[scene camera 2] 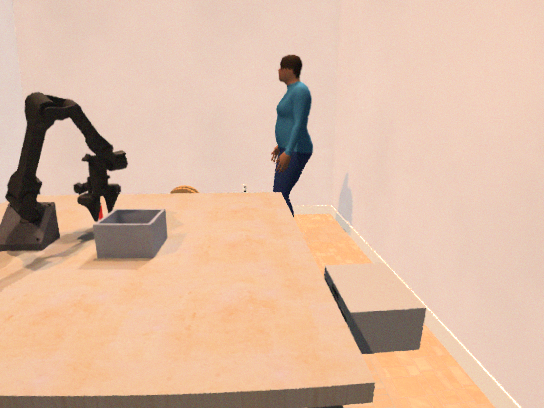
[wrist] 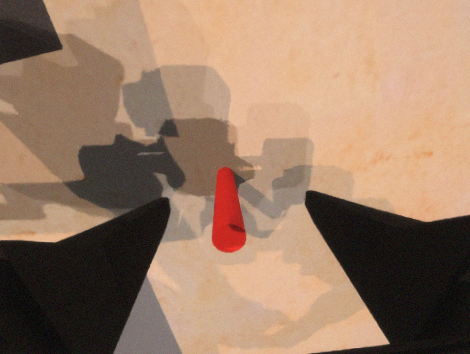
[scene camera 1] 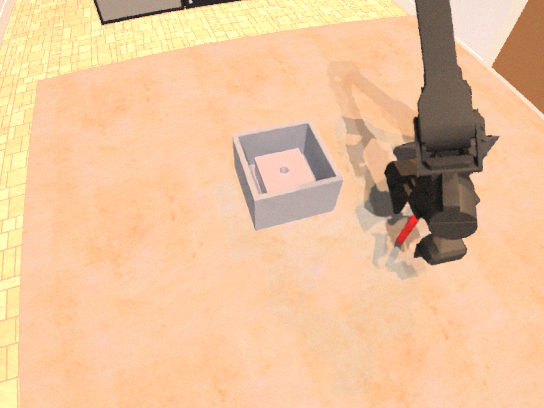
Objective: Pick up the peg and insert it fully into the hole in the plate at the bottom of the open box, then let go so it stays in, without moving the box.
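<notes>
The red peg stands upright on the table, beside the box. My gripper is open and points down over the peg, with one finger on each side of it. In the wrist view the peg shows between the two fingertips, apart from both. The grey open box stands upright on the table. A pale pink plate lies at its bottom, with a small round hole near the middle. Scene camera 2 does not show the plate.
The box's walls rise well above the plate. The table carries the box and the peg. Off the table's right side in scene camera 2, a grey block stands low, and a person stands behind the table.
</notes>
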